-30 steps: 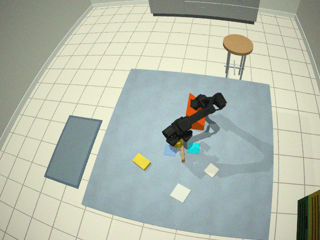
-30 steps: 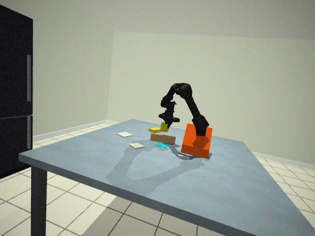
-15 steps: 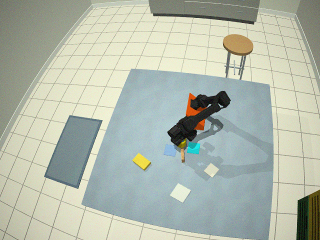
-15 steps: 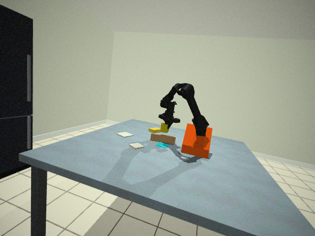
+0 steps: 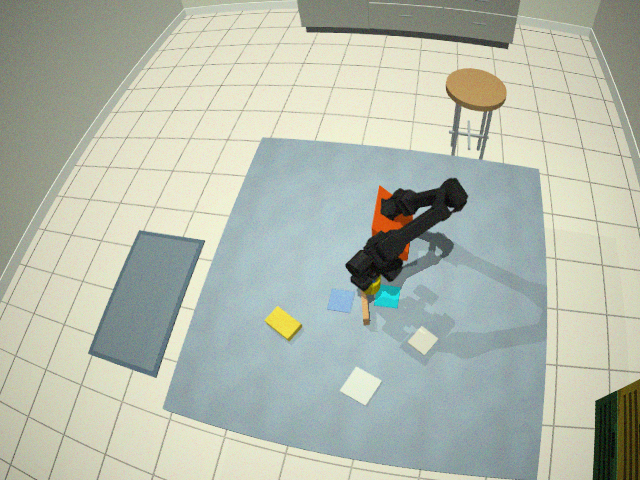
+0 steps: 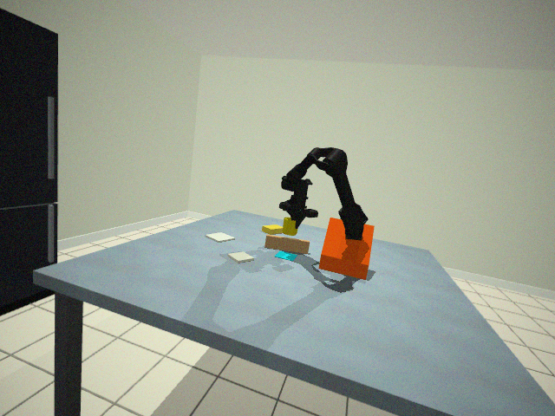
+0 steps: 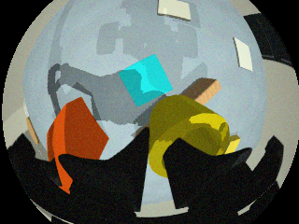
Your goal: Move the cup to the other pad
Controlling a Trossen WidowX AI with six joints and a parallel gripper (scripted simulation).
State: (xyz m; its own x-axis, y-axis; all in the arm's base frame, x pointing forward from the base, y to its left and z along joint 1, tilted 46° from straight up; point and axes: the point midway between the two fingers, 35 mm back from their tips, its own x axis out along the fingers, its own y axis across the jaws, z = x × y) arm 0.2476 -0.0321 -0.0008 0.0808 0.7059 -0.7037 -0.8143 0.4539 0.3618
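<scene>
Now: the cyan pad 130 mm below my gripper tip, 40 mm to the left of it and 20 mm ahead of it. The rest, counted from my gripper tip: light blue pad (130 mm below, 120 mm to the right, 40 mm ahead); then yellow cup (20 mm to the right, 20 mm ahead); then wooden bar (100 mm below, 40 mm to the right, 30 mm ahead).
</scene>
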